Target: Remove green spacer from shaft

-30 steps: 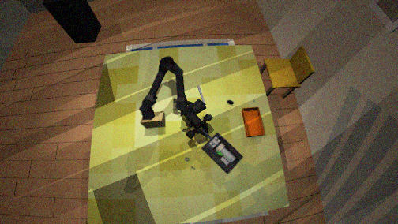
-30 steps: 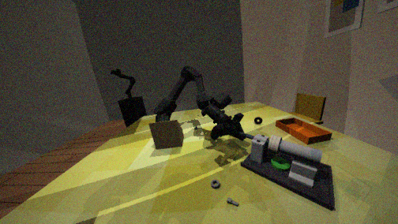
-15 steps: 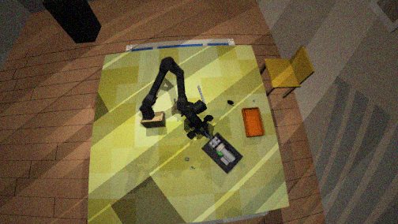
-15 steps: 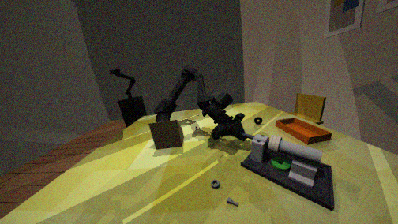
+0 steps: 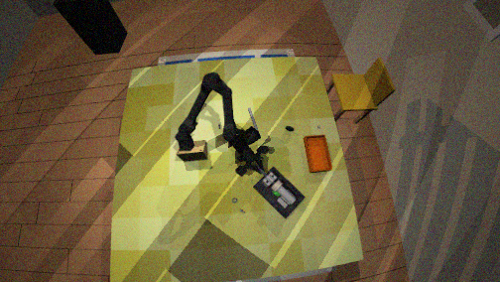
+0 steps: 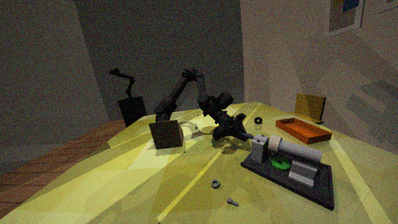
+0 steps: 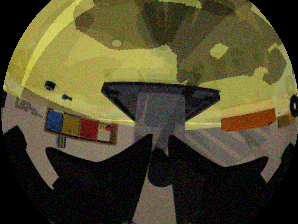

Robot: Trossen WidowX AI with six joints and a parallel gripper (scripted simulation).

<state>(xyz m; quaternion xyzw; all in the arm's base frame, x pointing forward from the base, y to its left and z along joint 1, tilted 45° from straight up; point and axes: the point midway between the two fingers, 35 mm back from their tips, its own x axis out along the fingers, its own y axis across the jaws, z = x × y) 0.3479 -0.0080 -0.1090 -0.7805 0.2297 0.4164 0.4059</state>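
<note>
My gripper tip is 8 cm to the left of the green spacer, 8 cm short of it and 5 cm above it. Round my gripper tip: orange tray 31 cm ahead, 12 cm to the left, 5 cm below; then black ring 26 cm to the left, 16 cm ahead, 4 cm below.
</note>
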